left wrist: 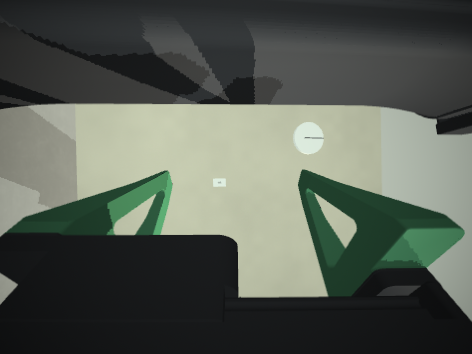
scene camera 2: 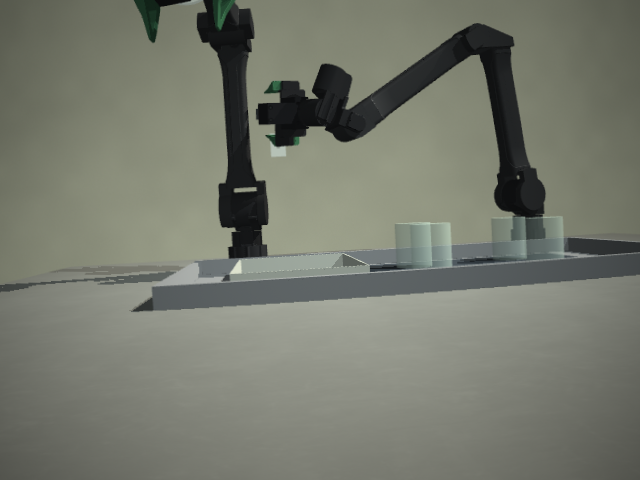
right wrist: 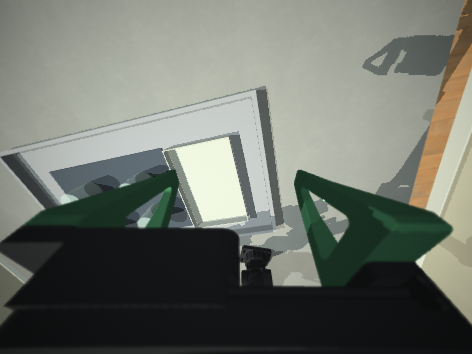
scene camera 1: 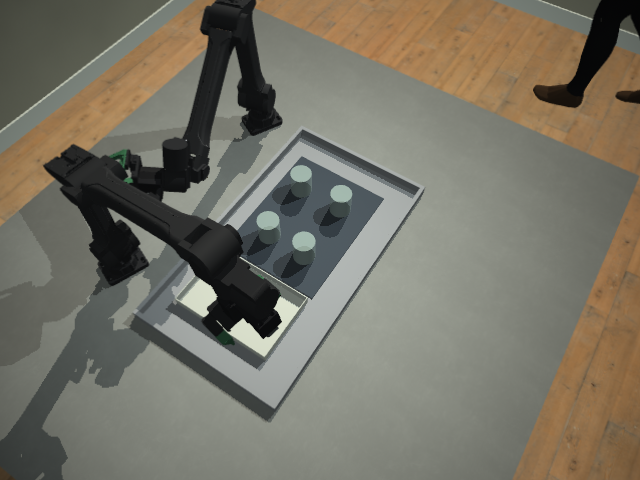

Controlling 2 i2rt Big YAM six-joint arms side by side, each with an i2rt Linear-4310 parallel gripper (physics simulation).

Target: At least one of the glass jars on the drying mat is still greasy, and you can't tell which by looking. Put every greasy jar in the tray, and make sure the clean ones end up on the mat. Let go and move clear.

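Places are measured from the left arm's base along level axes (x back, y right, z up), in millimetres.
Pixels of known places: left gripper, fingertip midpoint: (left wrist: 235, 177); right gripper, fingertip midpoint: (scene camera 2: 184, 35) (right wrist: 236, 176) (scene camera 1: 251, 326); left arm's base, origin of the base link: (scene camera 1: 262, 121); right arm's base, origin of the base link: (right wrist: 255, 254) (scene camera 1: 124, 265).
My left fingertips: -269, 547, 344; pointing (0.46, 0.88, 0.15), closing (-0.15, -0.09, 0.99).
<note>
Ahead of a thing's pixels: the offset from my left fingertips to its middle, as dx, dy, dz. "pt": to the spot under its first point. Level surfaces: height alone.
Four pale glass jars @(-51, -521, -300) (scene camera 1: 300, 181) @(-175, -587, -300) (scene camera 1: 341, 201) @(-152, -356, -300) (scene camera 1: 267, 227) @(-263, -410, -300) (scene camera 1: 303, 248) stand upright on the dark blue drying mat @(dz -340) (scene camera 1: 320, 273) (right wrist: 130, 161); in scene camera 2 they overlap in two groups @(pt -294, -401, -293) (scene camera 2: 421, 245) @(pt -80, -536, -303) (scene camera 2: 516, 240). They look alike. The cream tray @(-308, -189, -328) (scene camera 1: 258, 341) (scene camera 2: 299, 276) (right wrist: 210, 180) lies beside the mat, with no jar seen in it; the right arm hides part of it in scene camera 1. My right gripper (scene camera 1: 242, 310) (scene camera 2: 186, 34) (right wrist: 236, 176) is open and empty, high up. My left gripper (scene camera 1: 124, 167) (scene camera 2: 269, 112) (left wrist: 235, 177) is open and empty, raised, pointing toward a wall.
A grey rimmed base @(pt -475, -407, -315) (scene camera 1: 341, 310) (scene camera 2: 392, 286) (right wrist: 220, 112) surrounds mat and tray. In scene camera 1 the right forearm (scene camera 1: 155, 217) crosses in front of the left gripper. A person's legs (scene camera 1: 599, 46) show at the upper right. A round white disc (left wrist: 308, 138) is on the wall.
</note>
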